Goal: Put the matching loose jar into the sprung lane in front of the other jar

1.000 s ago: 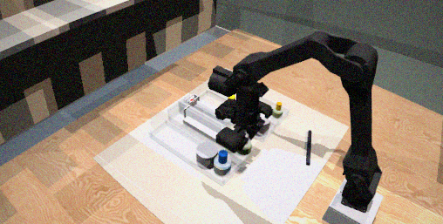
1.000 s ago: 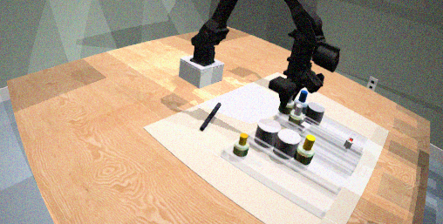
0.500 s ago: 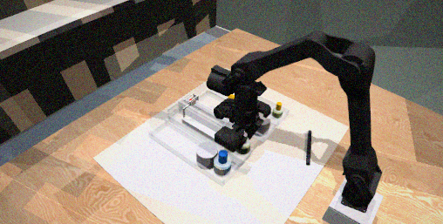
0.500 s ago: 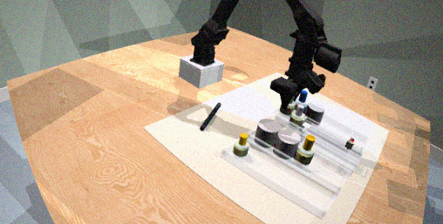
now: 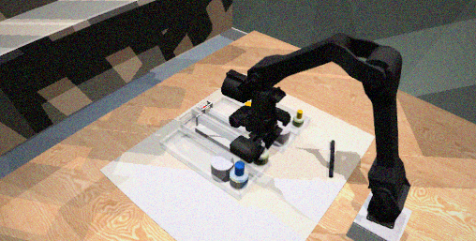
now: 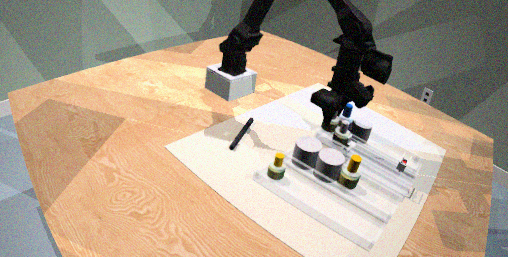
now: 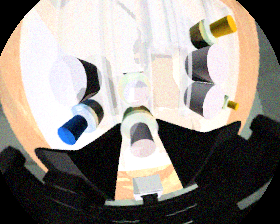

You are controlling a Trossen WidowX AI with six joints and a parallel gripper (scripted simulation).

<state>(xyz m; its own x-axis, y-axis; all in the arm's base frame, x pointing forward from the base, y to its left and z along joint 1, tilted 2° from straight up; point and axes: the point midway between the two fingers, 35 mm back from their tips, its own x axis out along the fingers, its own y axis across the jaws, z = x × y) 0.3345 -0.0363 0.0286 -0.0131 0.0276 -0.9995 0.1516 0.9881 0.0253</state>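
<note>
Now: gripper tip 15 cm short of the clear rack, 5 cm to the left of it and 3 cm above it. From my gripper tip the other things lie so: black pen (17 cm behind, 13 cm to the right, 5 cm below).
</note>
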